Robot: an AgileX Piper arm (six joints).
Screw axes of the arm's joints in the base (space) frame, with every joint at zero. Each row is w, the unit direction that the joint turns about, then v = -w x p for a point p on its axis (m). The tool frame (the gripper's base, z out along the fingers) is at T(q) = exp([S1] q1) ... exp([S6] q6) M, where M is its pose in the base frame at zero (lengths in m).
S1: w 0 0 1 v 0 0 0
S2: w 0 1 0 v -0.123 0 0
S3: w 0 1 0 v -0.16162 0 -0.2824
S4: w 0.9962 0 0.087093 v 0 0.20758 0
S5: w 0 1 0 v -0.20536 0 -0.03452
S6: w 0.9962 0 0.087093 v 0 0.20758 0
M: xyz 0.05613 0 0.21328 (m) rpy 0 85.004 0 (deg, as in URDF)
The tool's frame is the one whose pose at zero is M.
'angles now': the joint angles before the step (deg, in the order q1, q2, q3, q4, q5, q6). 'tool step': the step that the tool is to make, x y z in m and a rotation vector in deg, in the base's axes. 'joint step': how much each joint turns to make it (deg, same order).
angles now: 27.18, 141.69, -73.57, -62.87, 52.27, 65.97
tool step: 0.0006, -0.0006, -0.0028, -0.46, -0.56, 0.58
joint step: 0.00, 0.53, 0.02, -1.51, -0.07, 1.13
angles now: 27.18, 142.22, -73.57, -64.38, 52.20, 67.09
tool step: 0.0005, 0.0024, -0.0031, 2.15, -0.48, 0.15
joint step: 0.00, 0.18, 0.00, 0.02, -2.11, 0.95
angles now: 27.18, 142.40, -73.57, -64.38, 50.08, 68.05
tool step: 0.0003, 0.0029, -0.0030, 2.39, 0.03, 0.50
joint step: -0.01, 0.10, 0.02, 0.37, -2.44, 0.17
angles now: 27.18, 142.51, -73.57, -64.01, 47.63, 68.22
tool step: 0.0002, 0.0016, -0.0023, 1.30, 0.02, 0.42
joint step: -0.01, 0.17, 0.00, 0.01, -1.44, 0.17
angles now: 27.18, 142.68, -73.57, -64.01, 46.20, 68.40
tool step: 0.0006, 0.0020, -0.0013, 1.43, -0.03, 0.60
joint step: -0.01, 0.01, -0.01, 0.00, -1.56, 0.00
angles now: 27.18, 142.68, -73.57, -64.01, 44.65, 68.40
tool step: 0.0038, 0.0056, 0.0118, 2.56, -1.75, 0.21
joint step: 0.21, -1.98, 0.01, 0.56, -1.51, 0.15
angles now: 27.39, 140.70, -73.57, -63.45, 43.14, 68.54
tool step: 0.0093, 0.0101, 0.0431, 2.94, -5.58, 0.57
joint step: 0.68, -6.29, 0.00, 0.05, 0.03, 0.06
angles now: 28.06, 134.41, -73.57, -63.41, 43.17, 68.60
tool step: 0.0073, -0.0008, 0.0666, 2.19, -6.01, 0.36
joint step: -0.48, -9.51, 0.01, 1.64, 1.59, -3.94
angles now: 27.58, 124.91, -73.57, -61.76, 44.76, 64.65
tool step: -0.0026, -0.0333, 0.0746, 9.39, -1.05, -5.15
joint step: -5.64, -12.17, -0.01, 15.19, -0.27, -13.06
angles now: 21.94, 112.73, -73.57, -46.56, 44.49, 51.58
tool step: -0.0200, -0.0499, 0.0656, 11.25, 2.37, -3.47
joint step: -9.06, -11.92, 0.05, 21.82, 2.72, -20.43
